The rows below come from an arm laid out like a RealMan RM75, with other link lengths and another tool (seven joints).
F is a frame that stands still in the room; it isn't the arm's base.
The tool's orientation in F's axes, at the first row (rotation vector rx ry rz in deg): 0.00 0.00 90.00
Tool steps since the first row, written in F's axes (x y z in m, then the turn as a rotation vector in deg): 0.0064 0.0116 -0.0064 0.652 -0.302 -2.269; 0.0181 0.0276 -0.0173 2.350 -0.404 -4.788; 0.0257 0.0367 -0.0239 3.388 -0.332 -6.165; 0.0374 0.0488 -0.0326 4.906 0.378 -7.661; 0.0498 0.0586 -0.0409 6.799 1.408 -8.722; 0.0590 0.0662 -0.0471 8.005 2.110 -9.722; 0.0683 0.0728 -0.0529 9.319 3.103 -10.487; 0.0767 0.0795 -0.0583 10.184 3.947 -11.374
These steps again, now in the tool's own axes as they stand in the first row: 0.0116 -0.0064 -0.0064 -0.302 -0.652 -2.269; 0.0276 -0.0181 -0.0173 -0.404 -2.350 -4.788; 0.0367 -0.0257 -0.0239 -0.332 -3.388 -6.165; 0.0488 -0.0374 -0.0326 0.378 -4.906 -7.661; 0.0586 -0.0498 -0.0409 1.408 -6.799 -8.722; 0.0662 -0.0590 -0.0471 2.110 -8.005 -9.722; 0.0728 -0.0683 -0.0529 3.103 -9.319 -10.487; 0.0795 -0.0767 -0.0583 3.947 -10.184 -11.374
